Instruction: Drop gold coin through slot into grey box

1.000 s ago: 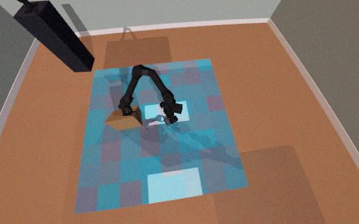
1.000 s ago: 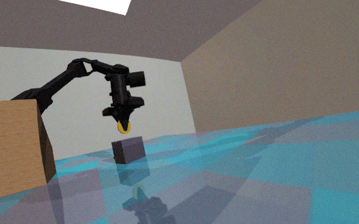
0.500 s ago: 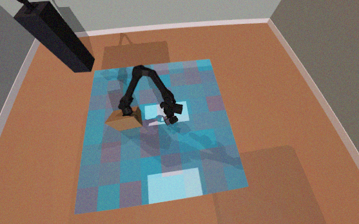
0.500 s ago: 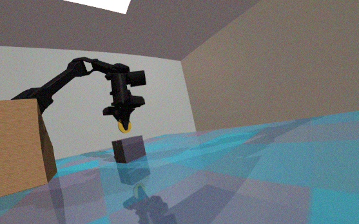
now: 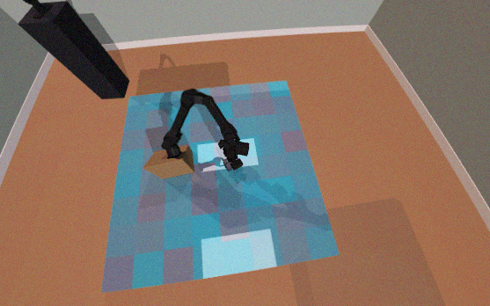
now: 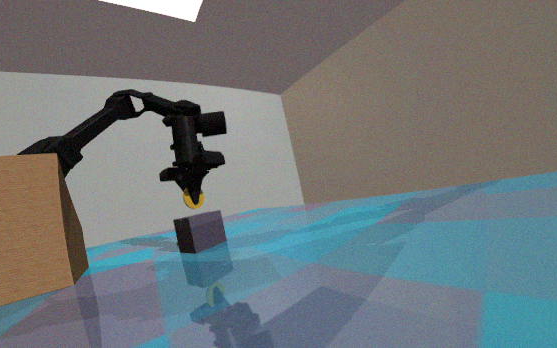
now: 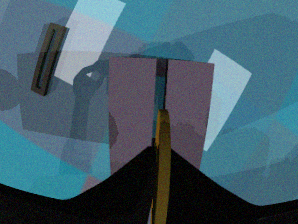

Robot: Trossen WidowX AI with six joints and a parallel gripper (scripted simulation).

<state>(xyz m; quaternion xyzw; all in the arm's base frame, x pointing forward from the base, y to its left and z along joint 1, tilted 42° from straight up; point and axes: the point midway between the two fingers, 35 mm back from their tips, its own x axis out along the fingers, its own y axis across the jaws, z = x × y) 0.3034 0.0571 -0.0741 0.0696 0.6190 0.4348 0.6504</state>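
My gripper tip is now 20 mm below the gold coin.
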